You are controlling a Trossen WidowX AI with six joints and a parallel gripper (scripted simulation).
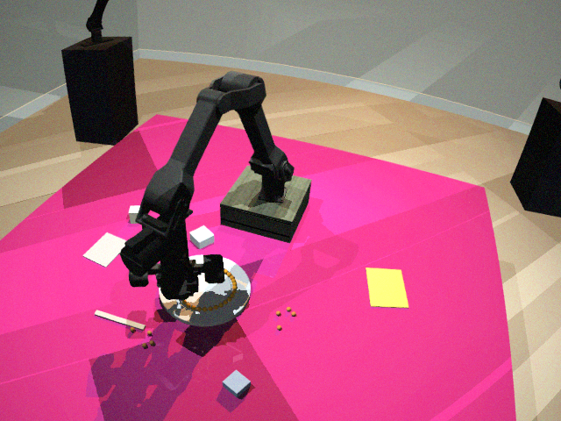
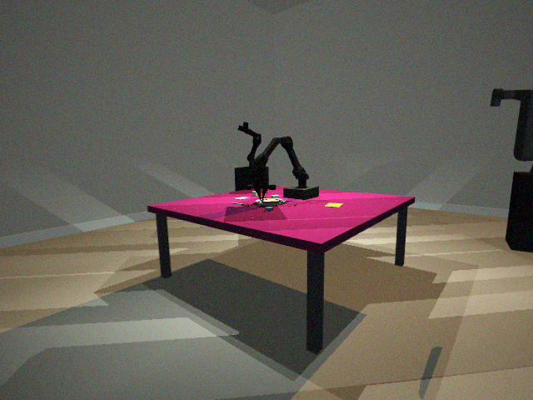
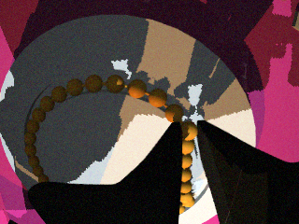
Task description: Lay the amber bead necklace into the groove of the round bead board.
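Now: gripper tip 5 cm past the round bead board, 4 cm to the right of it and 1 cm above it. From my gripper tip the other things lie so: white block (20 cm behind, 2 cm to the right, 1 cm below); red-handled tool (18 cm behind, 11 cm to the right, 1 cm below); white strip (11 cm to the right, 8 cm ahead, 2 cm below).
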